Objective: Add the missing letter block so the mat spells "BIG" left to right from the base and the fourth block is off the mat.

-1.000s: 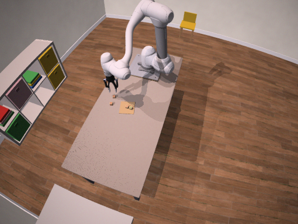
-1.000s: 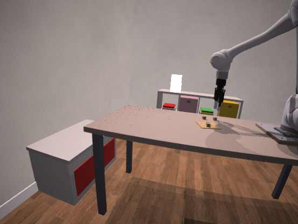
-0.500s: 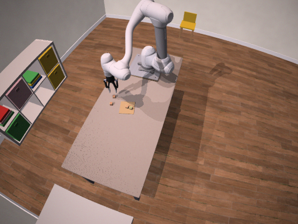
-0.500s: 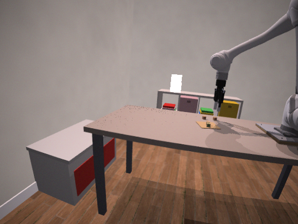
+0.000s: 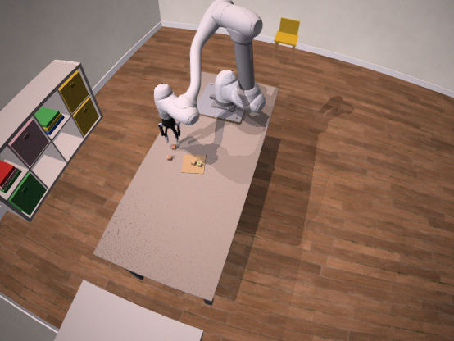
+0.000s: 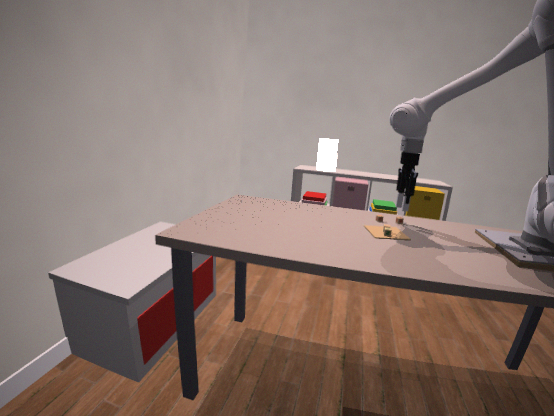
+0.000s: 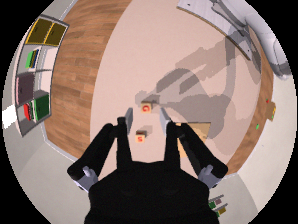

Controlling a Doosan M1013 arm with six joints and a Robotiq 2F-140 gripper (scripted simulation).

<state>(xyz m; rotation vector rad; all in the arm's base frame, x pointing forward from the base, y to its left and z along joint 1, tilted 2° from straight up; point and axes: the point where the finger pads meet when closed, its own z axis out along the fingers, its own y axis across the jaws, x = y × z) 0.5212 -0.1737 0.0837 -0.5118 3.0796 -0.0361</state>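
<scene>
My gripper is now 90 mm short of the block, 10 mm to the right of it and 80 mm above it.
</scene>
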